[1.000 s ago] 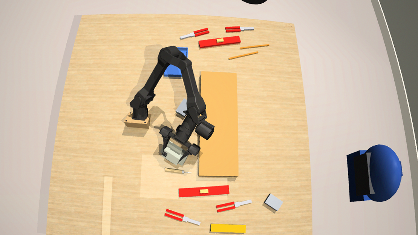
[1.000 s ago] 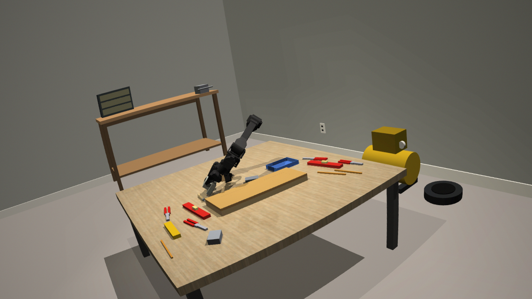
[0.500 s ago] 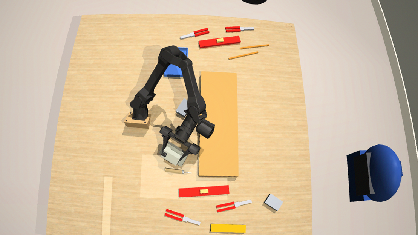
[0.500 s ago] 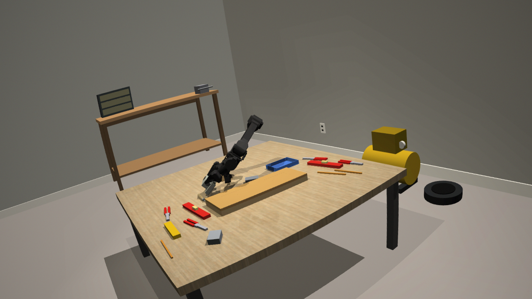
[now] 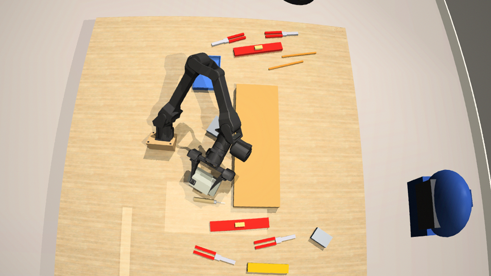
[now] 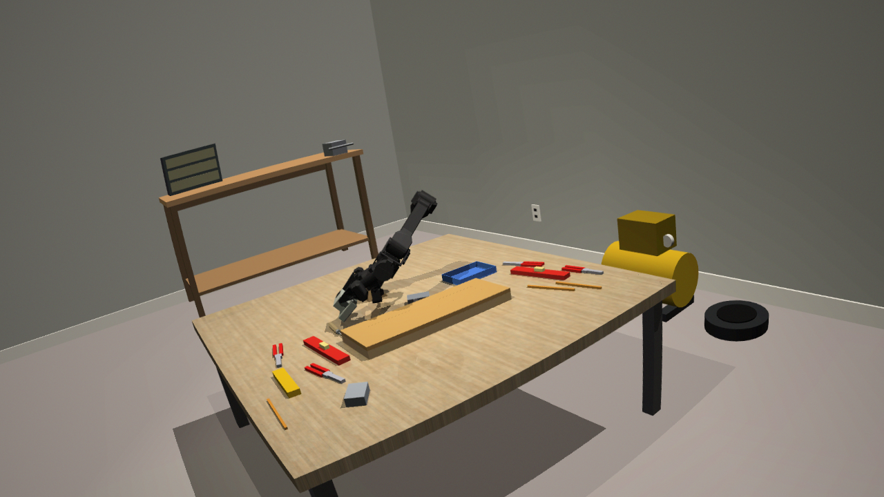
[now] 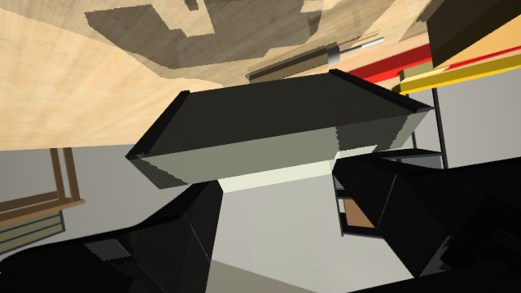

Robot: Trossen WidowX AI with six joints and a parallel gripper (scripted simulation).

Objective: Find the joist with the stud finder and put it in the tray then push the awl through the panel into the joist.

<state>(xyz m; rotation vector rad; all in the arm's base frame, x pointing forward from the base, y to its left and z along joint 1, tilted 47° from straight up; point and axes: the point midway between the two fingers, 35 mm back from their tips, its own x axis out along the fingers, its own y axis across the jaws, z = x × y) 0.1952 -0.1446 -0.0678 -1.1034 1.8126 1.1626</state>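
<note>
The awl lies 90 mm below my gripper tip, 50 mm to the right of it and 50 mm ahead of it. Also, from my gripper tip: yellow block (290 mm to the right, 290 mm ahead, 90 mm below); then stud finder (10 mm to the left, 10 mm below, 10 mm behind); then blue tray (510 mm to the left, 80 mm below, 50 mm behind).
</note>
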